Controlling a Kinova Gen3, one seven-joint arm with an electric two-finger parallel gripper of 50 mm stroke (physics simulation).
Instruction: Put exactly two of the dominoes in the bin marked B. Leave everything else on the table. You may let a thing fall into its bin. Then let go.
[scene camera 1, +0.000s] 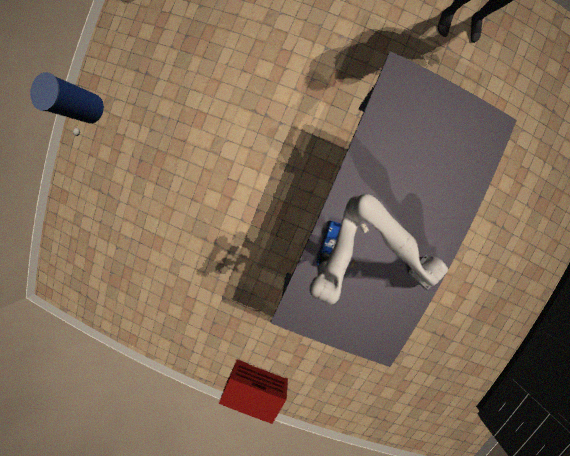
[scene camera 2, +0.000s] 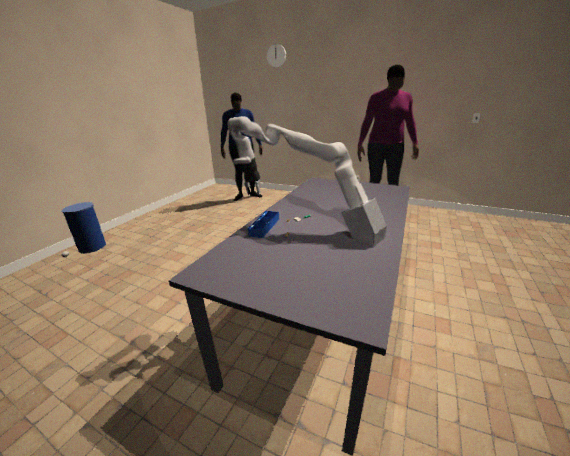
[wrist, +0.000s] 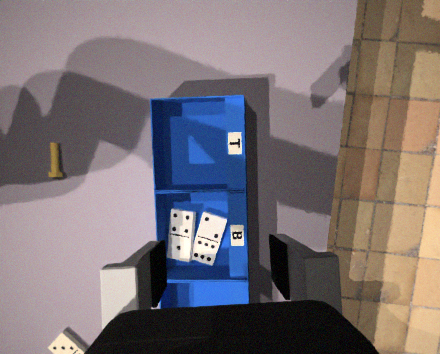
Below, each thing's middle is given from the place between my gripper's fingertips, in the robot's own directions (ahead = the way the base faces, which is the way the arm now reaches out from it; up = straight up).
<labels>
Now: the blue bin tray (wrist: 199, 150) 2 cm behind my hand, 4 cm to the right of it and 18 cm below it.
</labels>
